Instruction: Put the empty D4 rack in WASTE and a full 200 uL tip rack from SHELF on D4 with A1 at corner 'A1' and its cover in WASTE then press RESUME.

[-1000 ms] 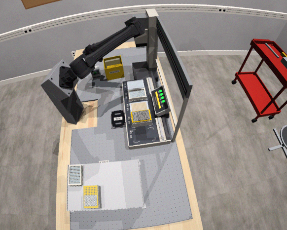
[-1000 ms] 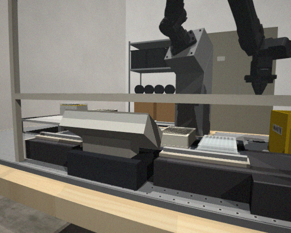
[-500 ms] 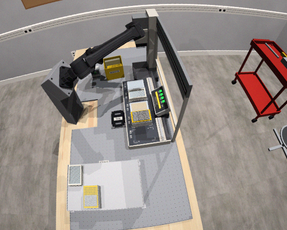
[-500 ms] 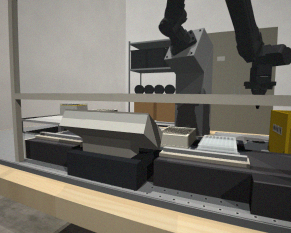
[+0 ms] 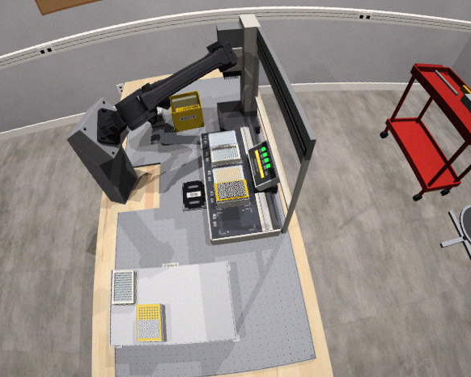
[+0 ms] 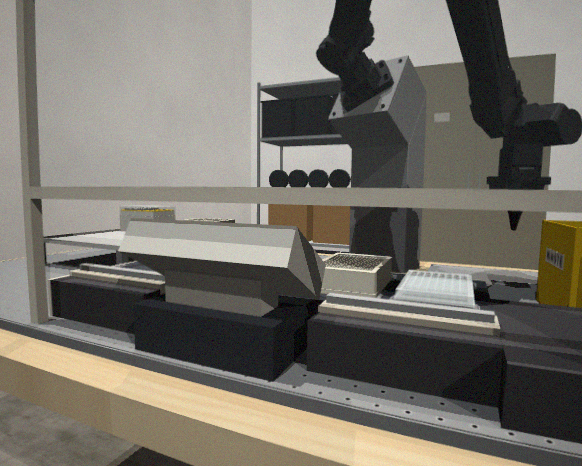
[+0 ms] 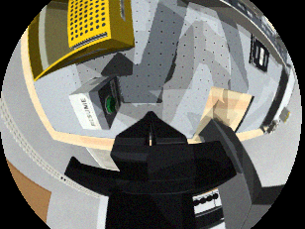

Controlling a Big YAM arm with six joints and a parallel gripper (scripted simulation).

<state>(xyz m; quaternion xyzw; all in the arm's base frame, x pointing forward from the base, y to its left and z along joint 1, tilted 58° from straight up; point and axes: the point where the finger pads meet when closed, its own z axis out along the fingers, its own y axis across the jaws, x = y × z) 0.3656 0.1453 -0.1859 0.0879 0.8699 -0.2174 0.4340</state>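
The resume box lies 40 mm ahead of my hand, 70 mm to the left of it and 50 mm below it. Also, from my hand: clear cover 220 mm ahead, 70 mm to the left, 50 mm below; then clear plate 230 mm ahead, 260 mm to the right, 60 mm below; then yellow waste bin 200 mm ahead, 20 mm to the left, 70 mm below.
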